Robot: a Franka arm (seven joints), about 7 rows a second.
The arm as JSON. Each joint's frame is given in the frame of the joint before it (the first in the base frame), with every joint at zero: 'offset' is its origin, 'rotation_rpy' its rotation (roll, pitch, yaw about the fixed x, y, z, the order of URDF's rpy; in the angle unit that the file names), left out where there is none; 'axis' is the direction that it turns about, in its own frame. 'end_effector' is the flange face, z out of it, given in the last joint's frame.
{
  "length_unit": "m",
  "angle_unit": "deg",
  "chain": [
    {
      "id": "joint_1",
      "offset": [
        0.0,
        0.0,
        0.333
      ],
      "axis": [
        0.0,
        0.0,
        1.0
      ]
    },
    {
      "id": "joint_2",
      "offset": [
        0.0,
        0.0,
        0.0
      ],
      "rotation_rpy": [
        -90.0,
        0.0,
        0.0
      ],
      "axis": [
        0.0,
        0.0,
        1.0
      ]
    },
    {
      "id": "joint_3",
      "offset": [
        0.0,
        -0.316,
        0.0
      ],
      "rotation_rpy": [
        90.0,
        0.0,
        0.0
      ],
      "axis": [
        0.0,
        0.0,
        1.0
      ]
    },
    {
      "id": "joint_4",
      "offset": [
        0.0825,
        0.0,
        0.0
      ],
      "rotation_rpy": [
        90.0,
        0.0,
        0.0
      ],
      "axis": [
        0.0,
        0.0,
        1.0
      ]
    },
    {
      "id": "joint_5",
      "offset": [
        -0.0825,
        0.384,
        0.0
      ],
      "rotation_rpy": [
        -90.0,
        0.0,
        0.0
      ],
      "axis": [
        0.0,
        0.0,
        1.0
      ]
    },
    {
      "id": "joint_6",
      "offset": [
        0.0,
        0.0,
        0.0
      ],
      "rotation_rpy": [
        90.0,
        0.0,
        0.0
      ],
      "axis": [
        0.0,
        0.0,
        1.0
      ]
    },
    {
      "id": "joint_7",
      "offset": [
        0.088,
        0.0,
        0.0
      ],
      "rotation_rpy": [
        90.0,
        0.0,
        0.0
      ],
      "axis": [
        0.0,
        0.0,
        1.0
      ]
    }
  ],
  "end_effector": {
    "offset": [
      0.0,
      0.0,
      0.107
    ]
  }
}
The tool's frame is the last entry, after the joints.
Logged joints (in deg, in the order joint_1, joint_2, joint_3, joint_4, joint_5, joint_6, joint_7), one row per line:
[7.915, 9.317, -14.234, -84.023, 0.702, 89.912, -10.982]
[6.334, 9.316, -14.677, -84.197, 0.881, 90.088, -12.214]
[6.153, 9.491, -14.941, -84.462, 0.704, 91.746, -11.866]
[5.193, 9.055, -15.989, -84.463, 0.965, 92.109, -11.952]
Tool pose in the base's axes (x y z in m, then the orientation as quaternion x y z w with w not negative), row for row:
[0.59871, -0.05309, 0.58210, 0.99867, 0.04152, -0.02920, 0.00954]
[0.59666, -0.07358, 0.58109, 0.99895, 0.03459, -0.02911, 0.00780]
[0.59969, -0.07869, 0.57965, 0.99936, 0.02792, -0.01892, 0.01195]
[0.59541, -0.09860, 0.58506, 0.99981, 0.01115, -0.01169, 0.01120]
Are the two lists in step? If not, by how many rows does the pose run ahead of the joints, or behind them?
They are in step.
